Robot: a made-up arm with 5 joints.
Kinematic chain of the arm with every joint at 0, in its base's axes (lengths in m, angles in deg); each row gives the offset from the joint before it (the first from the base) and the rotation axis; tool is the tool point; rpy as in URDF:
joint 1: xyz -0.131 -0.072 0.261 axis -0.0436 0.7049 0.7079
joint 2: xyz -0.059 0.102 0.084 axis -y
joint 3: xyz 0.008 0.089 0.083 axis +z
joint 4: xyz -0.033 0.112 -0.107 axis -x
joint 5: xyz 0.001 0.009 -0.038 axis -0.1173 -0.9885 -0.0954
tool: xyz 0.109 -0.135 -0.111 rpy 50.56 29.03 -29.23
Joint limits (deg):
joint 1: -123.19..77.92
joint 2: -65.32..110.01
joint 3: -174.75..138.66
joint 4: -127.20..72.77
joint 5: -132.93..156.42
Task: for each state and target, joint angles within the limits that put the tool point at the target. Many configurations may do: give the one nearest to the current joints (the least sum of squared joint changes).
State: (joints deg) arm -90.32 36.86 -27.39 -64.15 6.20
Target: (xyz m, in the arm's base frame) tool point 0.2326 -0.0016 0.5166
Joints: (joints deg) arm -106.76 -0.47 -13.80 -65.38 -34.06
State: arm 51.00 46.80 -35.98 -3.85 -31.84
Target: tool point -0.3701 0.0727 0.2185
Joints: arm 77.92 33.70 -34.16 -8.77 -48.35
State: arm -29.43 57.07 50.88 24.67 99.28
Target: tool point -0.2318 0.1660 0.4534
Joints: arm -0.39 36.26 37.07 29.36 91.57
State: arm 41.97 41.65 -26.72 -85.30 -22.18
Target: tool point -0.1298 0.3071 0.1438
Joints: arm 27.85 12.16 -40.01 -65.83 -22.37
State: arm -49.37 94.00 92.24 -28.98 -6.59
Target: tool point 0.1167 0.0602 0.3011
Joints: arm -38.51 80.73 99.29 -35.83 -9.88
